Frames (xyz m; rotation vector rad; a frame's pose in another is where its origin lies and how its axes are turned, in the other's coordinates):
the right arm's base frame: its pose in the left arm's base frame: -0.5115 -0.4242 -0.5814 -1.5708 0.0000 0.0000
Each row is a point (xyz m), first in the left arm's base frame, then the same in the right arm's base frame.
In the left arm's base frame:
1: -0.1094 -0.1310 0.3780
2: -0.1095 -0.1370 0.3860
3: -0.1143 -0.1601 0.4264
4: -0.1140 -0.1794 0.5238
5: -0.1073 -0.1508 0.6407
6: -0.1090 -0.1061 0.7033
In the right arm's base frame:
1: 0.4021 -0.9594 0.2932
2: 0.4020 -0.9674 0.2872
3: 0.3972 -1.0078 0.2641
4: 0.3975 -1.1052 0.2448
5: 0.4042 -1.2221 0.2734
6: 0.4025 -1.2847 0.3181

